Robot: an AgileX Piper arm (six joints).
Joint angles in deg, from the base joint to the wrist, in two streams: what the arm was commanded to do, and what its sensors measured. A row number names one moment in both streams.
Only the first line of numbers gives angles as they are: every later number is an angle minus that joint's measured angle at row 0.
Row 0, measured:
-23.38 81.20 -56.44 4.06 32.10 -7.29
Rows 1 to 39, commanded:
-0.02 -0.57 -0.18 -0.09 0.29 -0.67
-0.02 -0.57 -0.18 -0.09 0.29 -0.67
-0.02 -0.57 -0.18 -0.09 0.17 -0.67
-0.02 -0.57 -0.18 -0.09 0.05 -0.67
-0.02 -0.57 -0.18 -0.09 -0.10 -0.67
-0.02 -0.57 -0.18 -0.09 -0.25 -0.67
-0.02 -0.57 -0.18 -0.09 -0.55 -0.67
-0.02 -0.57 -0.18 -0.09 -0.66 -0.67
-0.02 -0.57 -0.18 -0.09 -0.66 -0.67
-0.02 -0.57 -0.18 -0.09 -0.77 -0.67
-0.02 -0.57 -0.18 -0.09 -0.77 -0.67
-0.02 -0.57 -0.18 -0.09 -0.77 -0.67
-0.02 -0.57 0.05 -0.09 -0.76 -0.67
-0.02 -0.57 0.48 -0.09 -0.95 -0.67
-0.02 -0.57 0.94 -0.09 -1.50 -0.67
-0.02 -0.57 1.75 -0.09 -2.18 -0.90
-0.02 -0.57 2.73 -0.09 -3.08 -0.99
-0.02 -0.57 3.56 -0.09 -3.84 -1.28
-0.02 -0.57 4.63 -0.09 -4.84 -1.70
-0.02 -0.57 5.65 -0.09 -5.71 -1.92
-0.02 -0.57 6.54 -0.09 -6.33 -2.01
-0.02 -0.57 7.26 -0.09 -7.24 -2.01
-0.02 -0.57 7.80 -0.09 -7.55 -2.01
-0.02 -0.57 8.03 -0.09 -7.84 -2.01
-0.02 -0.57 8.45 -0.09 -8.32 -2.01
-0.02 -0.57 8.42 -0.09 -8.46 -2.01
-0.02 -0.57 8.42 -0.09 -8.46 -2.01
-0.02 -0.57 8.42 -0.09 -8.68 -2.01
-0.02 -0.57 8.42 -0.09 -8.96 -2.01
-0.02 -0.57 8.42 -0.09 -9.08 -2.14
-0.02 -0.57 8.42 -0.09 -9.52 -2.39
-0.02 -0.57 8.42 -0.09 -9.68 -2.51
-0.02 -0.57 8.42 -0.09 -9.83 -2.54
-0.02 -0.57 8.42 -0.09 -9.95 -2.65
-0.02 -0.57 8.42 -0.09 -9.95 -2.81
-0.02 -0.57 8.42 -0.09 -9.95 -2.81
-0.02 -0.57 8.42 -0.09 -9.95 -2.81
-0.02 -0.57 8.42 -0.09 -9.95 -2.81
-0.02 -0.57 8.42 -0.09 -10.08 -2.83
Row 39, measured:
0.00 -0.11 8.06 0.00 -10.19 -2.21
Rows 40 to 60, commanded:
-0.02 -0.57 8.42 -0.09 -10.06 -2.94
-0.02 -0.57 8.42 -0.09 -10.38 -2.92
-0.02 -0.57 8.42 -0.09 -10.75 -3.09
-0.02 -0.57 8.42 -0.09 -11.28 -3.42
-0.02 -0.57 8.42 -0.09 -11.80 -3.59
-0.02 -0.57 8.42 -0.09 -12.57 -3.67
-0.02 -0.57 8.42 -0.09 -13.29 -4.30
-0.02 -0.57 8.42 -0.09 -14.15 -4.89
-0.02 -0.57 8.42 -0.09 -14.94 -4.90
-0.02 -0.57 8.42 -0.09 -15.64 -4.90
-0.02 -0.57 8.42 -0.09 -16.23 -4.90
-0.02 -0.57 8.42 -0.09 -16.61 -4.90
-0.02 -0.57 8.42 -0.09 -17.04 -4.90
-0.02 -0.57 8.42 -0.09 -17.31 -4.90
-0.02 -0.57 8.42 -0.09 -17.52 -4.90
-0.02 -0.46 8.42 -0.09 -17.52 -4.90
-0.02 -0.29 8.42 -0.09 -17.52 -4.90
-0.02 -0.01 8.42 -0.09 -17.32 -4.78
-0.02 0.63 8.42 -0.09 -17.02 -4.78
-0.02 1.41 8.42 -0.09 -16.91 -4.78
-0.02 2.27 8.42 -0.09 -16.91 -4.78
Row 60, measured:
0.00 0.24 8.06 0.00 -17.58 -4.34
